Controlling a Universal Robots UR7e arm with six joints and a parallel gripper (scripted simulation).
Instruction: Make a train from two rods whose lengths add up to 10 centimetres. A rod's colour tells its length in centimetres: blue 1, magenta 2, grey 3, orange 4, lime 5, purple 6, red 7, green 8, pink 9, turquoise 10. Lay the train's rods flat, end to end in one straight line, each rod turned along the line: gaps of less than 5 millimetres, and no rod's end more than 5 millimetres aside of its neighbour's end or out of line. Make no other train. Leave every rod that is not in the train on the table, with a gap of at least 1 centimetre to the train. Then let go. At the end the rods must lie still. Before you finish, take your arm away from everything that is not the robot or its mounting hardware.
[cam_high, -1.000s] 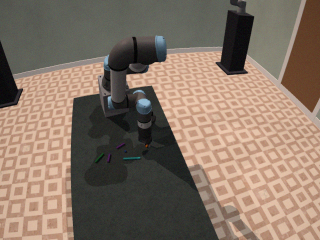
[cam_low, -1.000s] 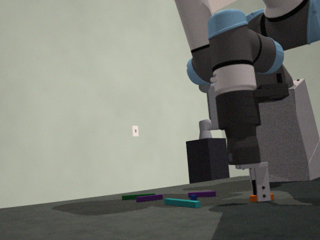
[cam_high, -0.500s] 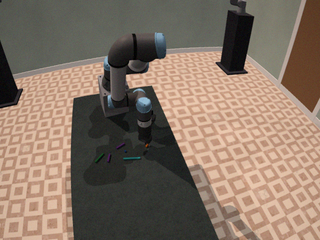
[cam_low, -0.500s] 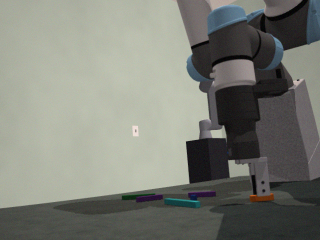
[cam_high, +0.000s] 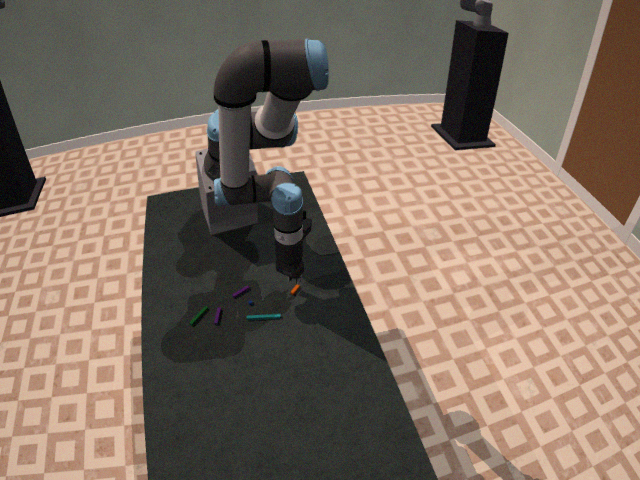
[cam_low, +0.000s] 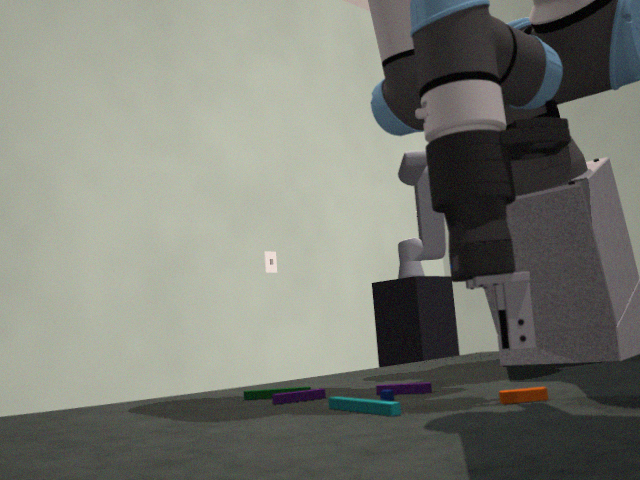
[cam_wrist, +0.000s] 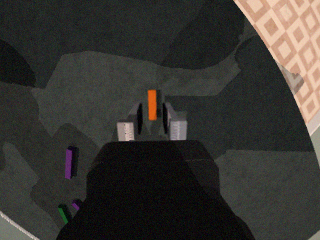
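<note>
Right now the orange rod is 6 cm below my hand. The rest, counted from my hand: purple rod 25 cm to the right, 6 cm below, 5 cm ahead; turquoise rod 12 cm to the right, 8 cm ahead, 6 cm below; small blue rod 14 cm to the right, 6 cm below, 2 cm ahead.
</note>
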